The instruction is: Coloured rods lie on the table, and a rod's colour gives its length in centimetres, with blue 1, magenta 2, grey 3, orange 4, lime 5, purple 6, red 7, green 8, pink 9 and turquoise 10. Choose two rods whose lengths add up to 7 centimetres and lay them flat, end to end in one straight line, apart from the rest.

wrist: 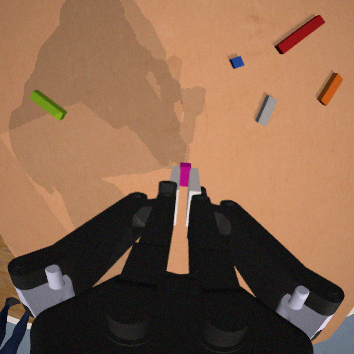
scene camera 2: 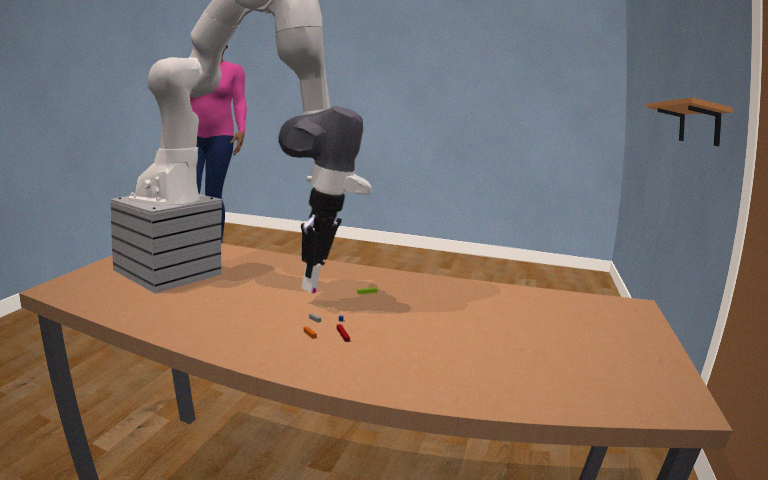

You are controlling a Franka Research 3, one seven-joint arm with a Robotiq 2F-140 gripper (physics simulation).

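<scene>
My gripper [scene camera 2: 311, 289] [wrist: 183, 180] is shut on the magenta rod [scene camera 2: 314, 290] [wrist: 185, 175] and holds it a little above the table. The lime rod [scene camera 2: 367, 290] [wrist: 48, 105] lies apart from the others, at the left in the wrist view. The grey rod [scene camera 2: 314, 318] [wrist: 266, 110], the blue rod [scene camera 2: 340, 318] [wrist: 237, 62], the orange rod [scene camera 2: 309, 332] [wrist: 330, 89] and the red rod [scene camera 2: 343, 332] [wrist: 300, 34] lie flat in a loose group, at the upper right in the wrist view. They do not touch one another. The fingers hide part of the magenta rod.
The wooden table [scene camera 2: 509, 362] [wrist: 280, 200] bears the rods and the arm's grey block base [scene camera 2: 186, 243], which stands at its back left. A person in a pink top [scene camera 2: 232, 101] stands behind the arm. A wall shelf [scene camera 2: 689, 105] hangs at the right.
</scene>
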